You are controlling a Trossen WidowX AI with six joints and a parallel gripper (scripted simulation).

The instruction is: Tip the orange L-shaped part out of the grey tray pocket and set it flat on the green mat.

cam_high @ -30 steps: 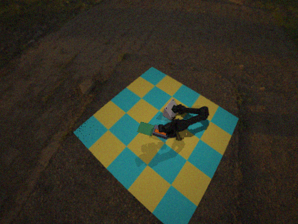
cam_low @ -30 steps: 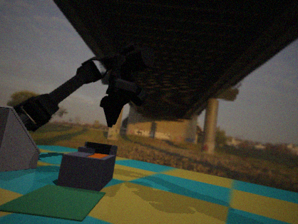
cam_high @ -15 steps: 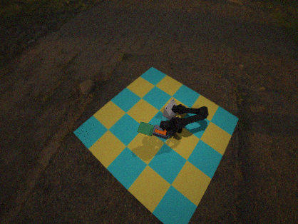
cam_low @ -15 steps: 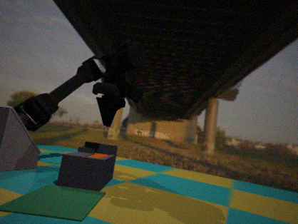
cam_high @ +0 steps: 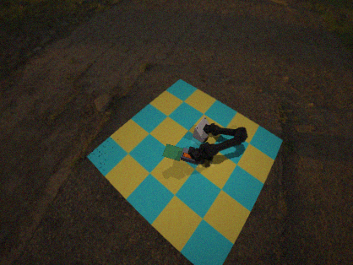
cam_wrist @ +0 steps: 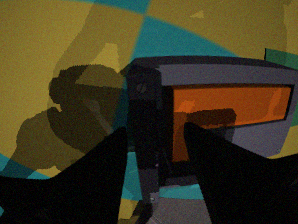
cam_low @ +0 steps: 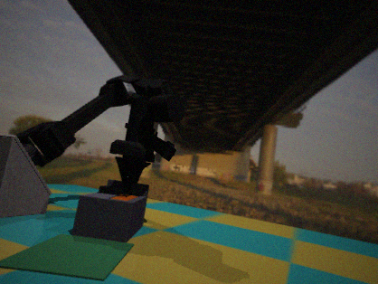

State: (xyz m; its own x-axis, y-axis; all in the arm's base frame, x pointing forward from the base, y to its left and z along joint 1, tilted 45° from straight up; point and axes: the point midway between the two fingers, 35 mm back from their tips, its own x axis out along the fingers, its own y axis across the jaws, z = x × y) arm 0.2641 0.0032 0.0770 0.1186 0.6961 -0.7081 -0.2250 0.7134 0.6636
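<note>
Now: gripper tip 5 cm to the left of the orange L-shaped part, 2 cm above it and 1 cm short of it. From my gripper tip the other things lie so: green mat: 21 cm to the right, 8 cm below, 4 cm ahead.
</note>
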